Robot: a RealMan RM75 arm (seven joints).
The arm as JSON. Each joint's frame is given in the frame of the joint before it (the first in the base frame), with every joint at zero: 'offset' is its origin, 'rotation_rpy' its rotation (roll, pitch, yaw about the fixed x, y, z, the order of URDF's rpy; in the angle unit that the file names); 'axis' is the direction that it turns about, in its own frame. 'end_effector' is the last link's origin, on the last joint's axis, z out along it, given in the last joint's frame.
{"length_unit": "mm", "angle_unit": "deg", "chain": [
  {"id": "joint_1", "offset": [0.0, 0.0, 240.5], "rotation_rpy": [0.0, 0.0, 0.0], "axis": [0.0, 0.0, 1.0]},
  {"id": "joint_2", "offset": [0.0, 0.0, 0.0], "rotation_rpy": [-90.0, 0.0, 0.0], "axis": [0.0, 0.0, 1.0]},
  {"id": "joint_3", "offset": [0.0, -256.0, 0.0], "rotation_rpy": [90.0, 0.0, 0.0], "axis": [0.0, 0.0, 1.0]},
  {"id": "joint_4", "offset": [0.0, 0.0, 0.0], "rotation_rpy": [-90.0, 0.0, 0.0], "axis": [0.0, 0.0, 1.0]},
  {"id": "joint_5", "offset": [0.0, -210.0, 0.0], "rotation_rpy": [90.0, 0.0, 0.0], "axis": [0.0, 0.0, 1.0]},
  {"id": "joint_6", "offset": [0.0, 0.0, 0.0], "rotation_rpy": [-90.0, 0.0, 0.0], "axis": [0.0, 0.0, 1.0]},
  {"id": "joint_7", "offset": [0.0, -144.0, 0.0], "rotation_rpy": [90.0, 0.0, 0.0], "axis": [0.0, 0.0, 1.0]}
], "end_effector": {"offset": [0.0, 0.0, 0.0], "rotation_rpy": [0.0, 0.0, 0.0]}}
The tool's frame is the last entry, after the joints.
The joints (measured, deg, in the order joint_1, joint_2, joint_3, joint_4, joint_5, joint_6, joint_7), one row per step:
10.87, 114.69, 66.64, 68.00, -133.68, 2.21, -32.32
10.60, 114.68, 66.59, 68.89, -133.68, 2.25, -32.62
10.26, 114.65, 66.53, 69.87, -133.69, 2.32, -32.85
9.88, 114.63, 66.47, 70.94, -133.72, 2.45, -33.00
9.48, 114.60, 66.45, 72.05, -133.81, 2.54, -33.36
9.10, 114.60, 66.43, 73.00, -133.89, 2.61, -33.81
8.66, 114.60, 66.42, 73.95, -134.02, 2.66, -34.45
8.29, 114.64, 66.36, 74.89, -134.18, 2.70, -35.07
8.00, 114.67, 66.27, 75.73, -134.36, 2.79, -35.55
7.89, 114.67, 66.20, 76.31, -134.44, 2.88, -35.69
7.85, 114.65, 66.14, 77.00, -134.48, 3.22, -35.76
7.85, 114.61, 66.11, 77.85, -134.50, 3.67, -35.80
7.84, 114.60, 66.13, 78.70, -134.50, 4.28, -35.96
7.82, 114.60, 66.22, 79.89, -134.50, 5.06, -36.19
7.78, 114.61, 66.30, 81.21, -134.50, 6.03, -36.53
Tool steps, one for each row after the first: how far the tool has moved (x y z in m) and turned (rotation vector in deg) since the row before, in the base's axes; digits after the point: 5 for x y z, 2 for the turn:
-0.00358, -0.00035, 0.00112, 0.18, 0.13, 0.63
-0.00357, -0.00062, 0.00129, 0.18, 0.19, 0.60
-0.00384, -0.00081, 0.00132, 0.16, 0.28, 0.58
-0.00388, -0.00072, 0.00176, 0.25, 0.07, 0.73
-0.00323, -0.00082, 0.00142, 0.22, -0.04, 0.66
-0.00286, -0.00102, 0.00156, 0.26, -0.25, 0.72
-0.00351, -0.00094, 0.00117, 0.23, -0.23, 0.81
-0.00336, -0.00086, 0.00083, 0.13, -0.20, 0.74
-0.00275, -0.00032, 0.00059, 0.05, 0.04, 0.48
-0.00343, -0.00025, 0.00045, -0.13, 0.10, 0.49
-0.00433, -0.00009, 0.00080, -0.15, 0.17, 0.59
-0.00414, -0.00023, 0.00063, -0.24, 0.07, 0.56
-0.00577, -0.00018, 0.00132, -0.21, 0.13, 0.78
-0.00624, -0.00055, 0.00118, -0.34, 0.03, 0.87

